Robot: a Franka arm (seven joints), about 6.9 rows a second.
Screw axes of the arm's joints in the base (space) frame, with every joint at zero. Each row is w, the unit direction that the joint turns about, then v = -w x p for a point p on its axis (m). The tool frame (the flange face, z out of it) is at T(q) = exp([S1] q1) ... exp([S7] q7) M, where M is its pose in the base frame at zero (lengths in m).
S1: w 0 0 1 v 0 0 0
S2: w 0 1 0 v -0.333 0 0
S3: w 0 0 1 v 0 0 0
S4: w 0 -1 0 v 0.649 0 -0.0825
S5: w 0 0 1 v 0 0 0
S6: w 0 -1 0 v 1.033 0 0
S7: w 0 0 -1 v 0 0.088 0
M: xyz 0.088 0 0.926 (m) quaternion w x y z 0 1 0 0
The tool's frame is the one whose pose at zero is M.
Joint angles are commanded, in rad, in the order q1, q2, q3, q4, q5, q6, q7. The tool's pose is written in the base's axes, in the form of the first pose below.
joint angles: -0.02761 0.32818 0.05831 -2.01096 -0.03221 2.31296 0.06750
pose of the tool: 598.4 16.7 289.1 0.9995 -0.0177 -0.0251 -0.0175 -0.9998 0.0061
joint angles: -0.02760 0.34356 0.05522 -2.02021 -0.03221 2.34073 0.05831
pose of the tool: 597.7 15.1 278.4 0.9997 -0.0111 -0.0221 -0.0110 -0.9999 0.0053
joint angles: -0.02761 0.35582 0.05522 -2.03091 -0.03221 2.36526 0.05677
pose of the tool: 596.1 15.2 268.7 0.9997 -0.0092 -0.0206 -0.0092 -0.9999 0.0040
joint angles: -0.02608 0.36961 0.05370 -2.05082 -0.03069 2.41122 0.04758
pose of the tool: 593.4 15.6 256.4 1.0000 -0.0006 -0.0085 -0.0005 -1.0000 0.0013
